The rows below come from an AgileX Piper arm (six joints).
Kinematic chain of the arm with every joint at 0, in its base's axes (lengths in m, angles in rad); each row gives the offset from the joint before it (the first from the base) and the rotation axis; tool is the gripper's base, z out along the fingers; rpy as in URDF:
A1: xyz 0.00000 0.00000 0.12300 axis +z
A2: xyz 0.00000 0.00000 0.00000 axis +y
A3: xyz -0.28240 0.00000 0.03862 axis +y
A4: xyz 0.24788 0.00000 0.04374 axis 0.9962 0 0.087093
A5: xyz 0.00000 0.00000 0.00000 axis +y
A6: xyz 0.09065 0.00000 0.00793 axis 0.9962 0 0.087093
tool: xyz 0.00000 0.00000 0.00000 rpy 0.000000 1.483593 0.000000
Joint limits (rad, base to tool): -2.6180..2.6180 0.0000..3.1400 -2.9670..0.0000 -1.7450..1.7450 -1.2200..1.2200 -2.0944..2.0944
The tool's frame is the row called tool.
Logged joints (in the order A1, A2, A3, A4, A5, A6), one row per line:
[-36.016, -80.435, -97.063, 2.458, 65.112, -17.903]
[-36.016, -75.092, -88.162, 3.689, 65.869, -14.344]
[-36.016, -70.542, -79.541, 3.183, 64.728, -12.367]
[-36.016, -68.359, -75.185, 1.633, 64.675, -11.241]
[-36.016, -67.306, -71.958, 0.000, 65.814, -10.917]
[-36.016, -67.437, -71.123, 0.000, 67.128, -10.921]
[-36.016, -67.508, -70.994, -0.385, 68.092, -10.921]
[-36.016, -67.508, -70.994, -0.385, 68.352, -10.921]
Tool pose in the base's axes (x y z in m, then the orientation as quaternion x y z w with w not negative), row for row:
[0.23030, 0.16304, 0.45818, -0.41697, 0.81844, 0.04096, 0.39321]
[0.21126, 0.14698, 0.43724, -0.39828, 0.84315, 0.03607, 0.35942]
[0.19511, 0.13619, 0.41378, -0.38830, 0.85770, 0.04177, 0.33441]
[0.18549, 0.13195, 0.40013, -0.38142, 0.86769, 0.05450, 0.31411]
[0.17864, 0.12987, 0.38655, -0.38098, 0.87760, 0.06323, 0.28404]
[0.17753, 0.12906, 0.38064, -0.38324, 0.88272, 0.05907, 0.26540]
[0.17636, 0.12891, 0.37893, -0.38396, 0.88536, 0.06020, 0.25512]
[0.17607, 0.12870, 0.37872, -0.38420, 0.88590, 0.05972, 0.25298]
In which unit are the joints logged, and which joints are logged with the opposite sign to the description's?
The joints are logged in degrees. Opposite sign: A1, A2, A4.
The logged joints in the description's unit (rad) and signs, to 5 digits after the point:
[0.62860, 1.40386, -1.69407, -0.04290, 1.13642, -0.31247]
[0.62860, 1.31060, -1.53872, -0.06439, 1.14963, -0.25035]
[0.62860, 1.23119, -1.38825, -0.05555, 1.12972, -0.21584]
[0.62860, 1.19309, -1.31223, -0.02850, 1.12879, -0.19619]
[0.62860, 1.17471, -1.25590, 0.00000, 1.14867, -0.19054]
[0.62860, 1.17700, -1.24133, 0.00000, 1.17160, -0.19061]
[0.62860, 1.17824, -1.23908, 0.00672, 1.18843, -0.19061]
[0.62860, 1.17824, -1.23908, 0.00672, 1.19297, -0.19061]

